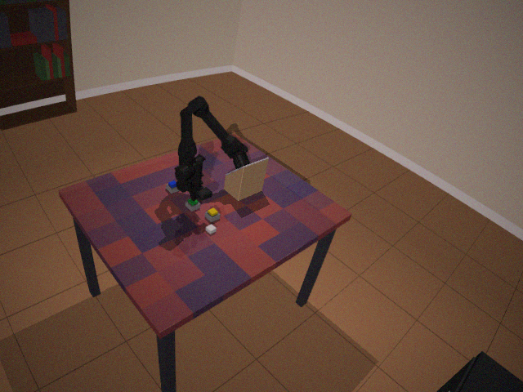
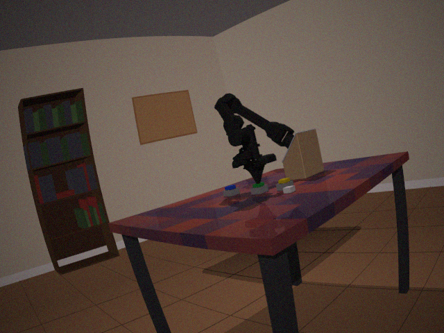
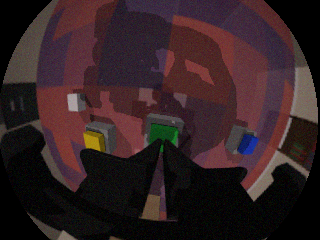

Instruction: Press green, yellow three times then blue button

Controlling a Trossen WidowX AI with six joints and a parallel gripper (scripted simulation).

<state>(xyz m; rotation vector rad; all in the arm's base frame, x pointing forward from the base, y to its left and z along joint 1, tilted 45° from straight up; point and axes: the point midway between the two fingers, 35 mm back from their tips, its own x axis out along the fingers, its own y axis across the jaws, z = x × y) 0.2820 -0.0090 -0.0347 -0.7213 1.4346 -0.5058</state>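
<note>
My gripper tip is now 10 mm above the green button. Also, from my gripper tip: blue button 20 mm ahead, 150 mm to the right, 10 mm below; then small white block 10 mm ahead, 170 mm to the left, 30 mm below; then yellow button 40 mm behind, 100 mm to the left, 10 mm below.
</note>
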